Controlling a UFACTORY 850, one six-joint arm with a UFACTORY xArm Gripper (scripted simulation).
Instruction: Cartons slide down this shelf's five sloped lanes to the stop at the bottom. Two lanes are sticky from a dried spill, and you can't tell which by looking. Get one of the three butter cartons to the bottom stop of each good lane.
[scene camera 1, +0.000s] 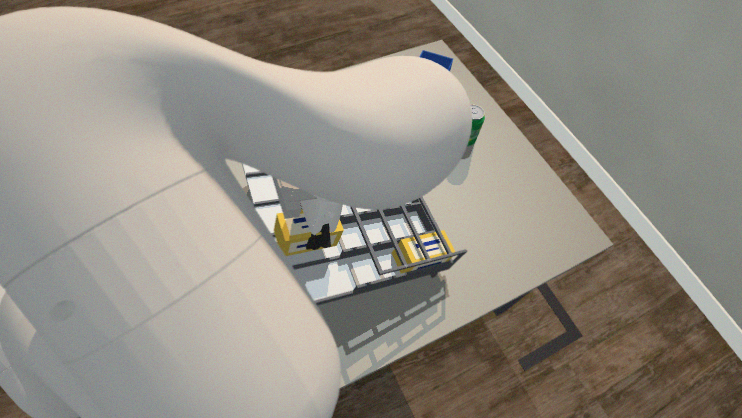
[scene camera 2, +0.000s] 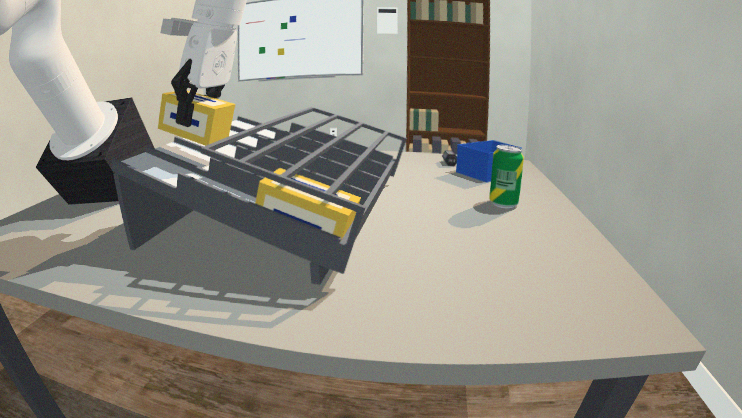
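My gripper (scene camera 2: 195, 121). Butter carton (scene camera 2: 212, 118). Another butter carton (scene camera 2: 319, 213). Also visible, my gripper (scene camera 1: 308, 232).
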